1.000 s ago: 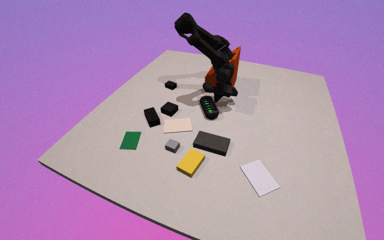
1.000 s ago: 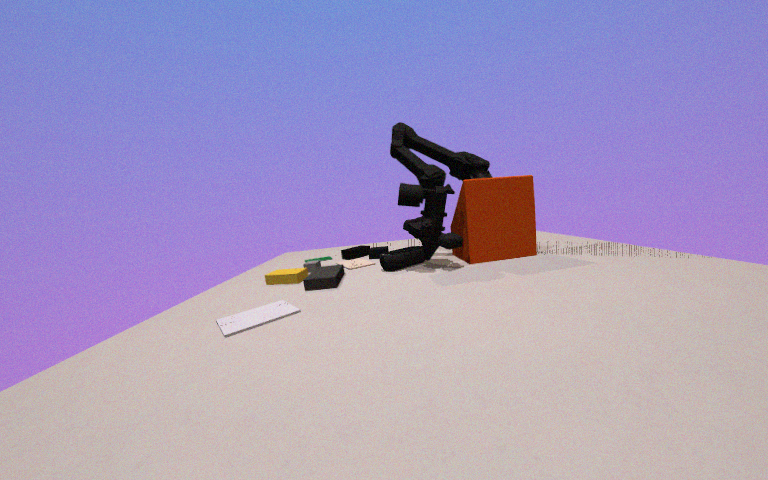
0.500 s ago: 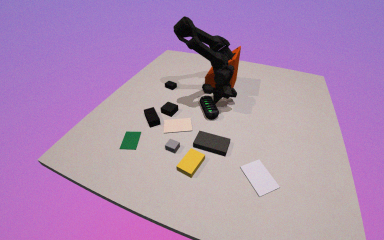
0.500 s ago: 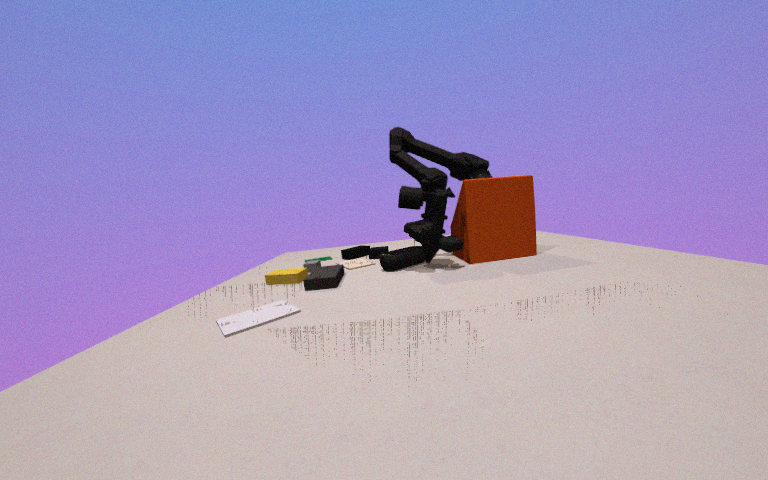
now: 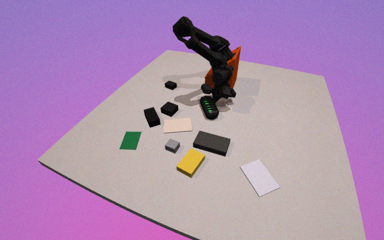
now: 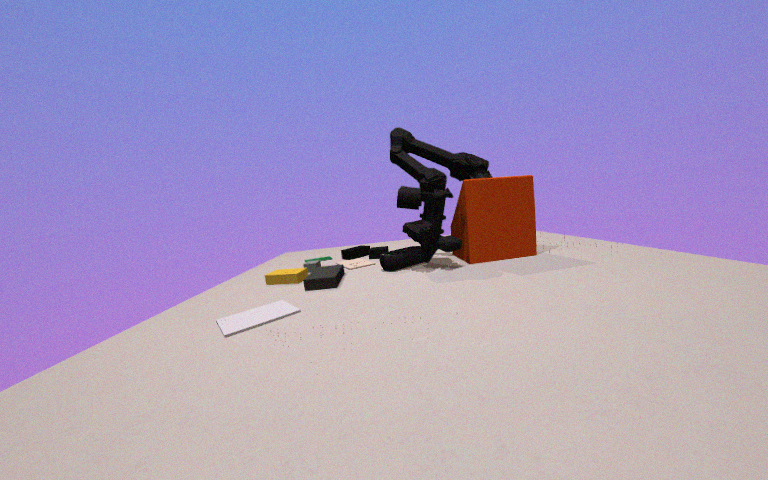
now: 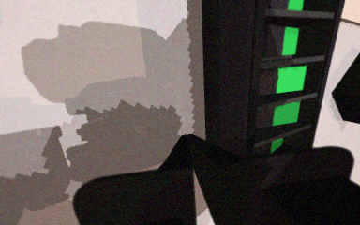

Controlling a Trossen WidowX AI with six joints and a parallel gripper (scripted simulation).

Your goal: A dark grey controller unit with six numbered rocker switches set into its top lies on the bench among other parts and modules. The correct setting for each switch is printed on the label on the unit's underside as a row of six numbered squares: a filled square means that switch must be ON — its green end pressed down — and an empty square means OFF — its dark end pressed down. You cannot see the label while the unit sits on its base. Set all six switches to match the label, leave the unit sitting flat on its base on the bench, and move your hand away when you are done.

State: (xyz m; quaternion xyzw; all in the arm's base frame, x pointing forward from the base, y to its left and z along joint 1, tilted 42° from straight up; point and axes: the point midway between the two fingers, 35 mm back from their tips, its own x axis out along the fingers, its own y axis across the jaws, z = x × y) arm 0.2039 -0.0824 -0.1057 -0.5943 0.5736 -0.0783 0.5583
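Right now the beige card is 24 cm ahead of my gripper tip and 8 cm to the right of it. The rest, counted from my gripper tip: grey cube: 37 cm ahead, 2 cm to the right, 1 cm above; yellow block: 40 cm ahead, 9 cm to the left, 1 cm above; dark grey box: 27 cm ahead, 12 cm to the left, 1 cm above.
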